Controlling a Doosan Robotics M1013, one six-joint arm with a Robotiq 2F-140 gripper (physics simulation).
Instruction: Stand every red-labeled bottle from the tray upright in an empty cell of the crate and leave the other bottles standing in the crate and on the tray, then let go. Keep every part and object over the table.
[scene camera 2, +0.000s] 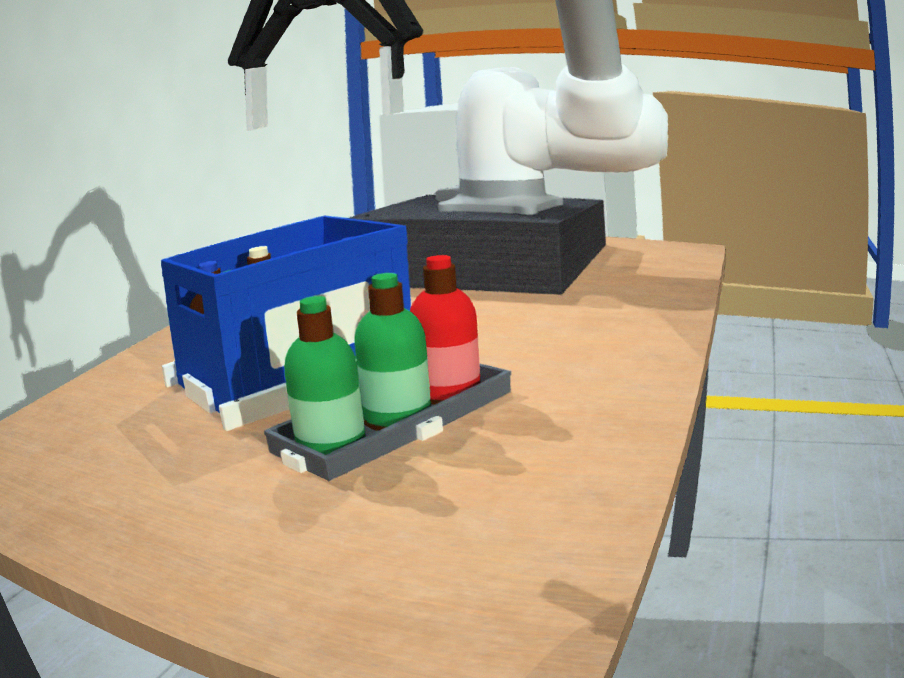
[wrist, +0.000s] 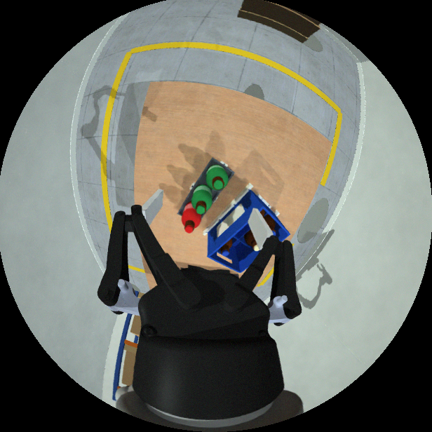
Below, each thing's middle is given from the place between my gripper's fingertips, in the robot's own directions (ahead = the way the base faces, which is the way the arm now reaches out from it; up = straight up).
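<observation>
There's a white strip (scene camera 2: 274, 400) that sits 320 mm below my hand, 150 mm behind it and 120 mm to the right of it. As for the red-labeled bottle (scene camera 2: 448, 316), my hand is 180 mm past it and 20 mm to the right of it, and 250 mm above it.
</observation>
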